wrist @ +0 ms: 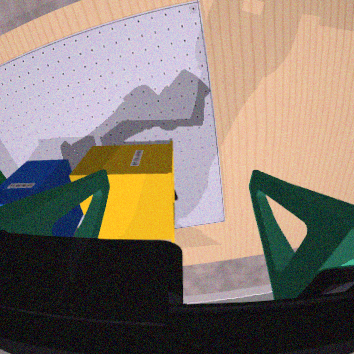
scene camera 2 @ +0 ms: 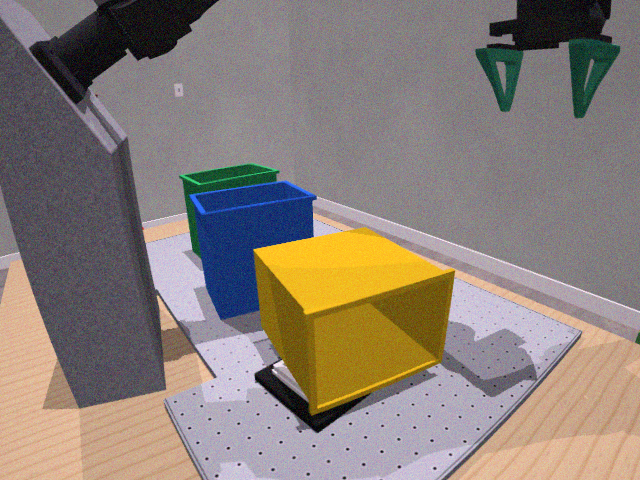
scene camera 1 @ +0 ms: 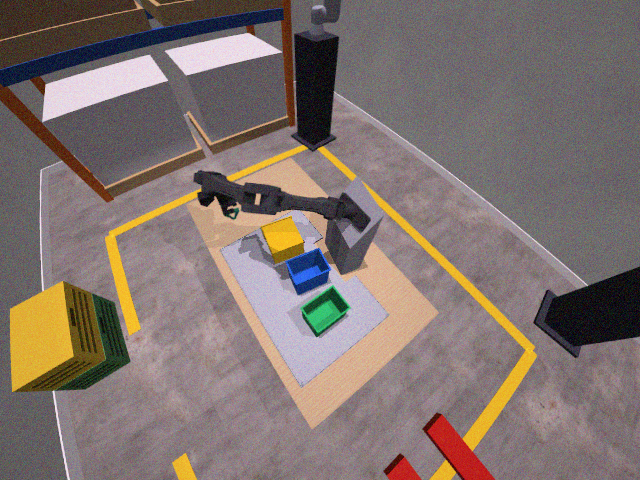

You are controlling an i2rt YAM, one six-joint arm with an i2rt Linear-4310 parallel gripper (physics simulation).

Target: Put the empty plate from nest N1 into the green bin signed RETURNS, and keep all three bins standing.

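Places are measured from the arm's base along level axes (x back, y right, z up), in millimetres.
Pixels of known places: gripper, fingertip midpoint: (wrist: pixel 178 177) (scene camera 2: pixel 539 114) (scene camera 1: pixel 232 211); arm's base at its link origin: (scene camera 2: pixel 62 69) (scene camera 1: pixel 353 211).
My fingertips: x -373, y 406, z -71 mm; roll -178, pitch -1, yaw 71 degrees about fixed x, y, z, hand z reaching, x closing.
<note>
Ahead of a thing's pixels: the offset from my fingertips to its top centre. Level surfaces: height alone.
The green bin {dx +44, dy -594, dz -140 mm} (scene camera 1: pixel 324 312) (scene camera 2: pixel 190 217) stands upright at the far end of the perforated board; no RETURNS sign is readable. The blue bin {dx +123, dy -393, dz -140 mm} (scene camera 1: pixel 310 282) (scene camera 2: pixel 248 253) (wrist: pixel 42 172) stands upright beside it. The yellow bin {dx +153, dy -156, dz -169 mm} (scene camera 1: pixel 281 235) (scene camera 2: pixel 351 273) (wrist: pixel 140 200) lies on its side, open mouth facing scene camera 2, partly over a black base {dx +185, dy -146, dz -305 mm} (scene camera 2: pixel 287 393). A thin white object {dx +185, dy -146, dz -294 mm} (scene camera 2: pixel 290 378) shows on that base, mostly hidden by the yellow bin. Which nest is N1 cannot be told. My gripper (scene camera 1: pixel 232 211) (scene camera 2: pixel 542 113) (wrist: pixel 178 177) is open and empty, high beyond the yellow bin's open-mouth side.
The arm is mounted on a tall grey pedestal (scene camera 1: pixel 345 250) (scene camera 2: pixel 77 232) beside the board {dz -320 mm} (scene camera 1: pixel 289 335) (scene camera 2: pixel 248 444) (wrist: pixel 65 95). The wooden surface {dz -333 mm} (scene camera 1: pixel 330 397) (wrist: pixel 270 100) surrounds the board. Yellow and green crates (scene camera 1: pixel 41 335), a rack and black columns stand farther off.
</note>
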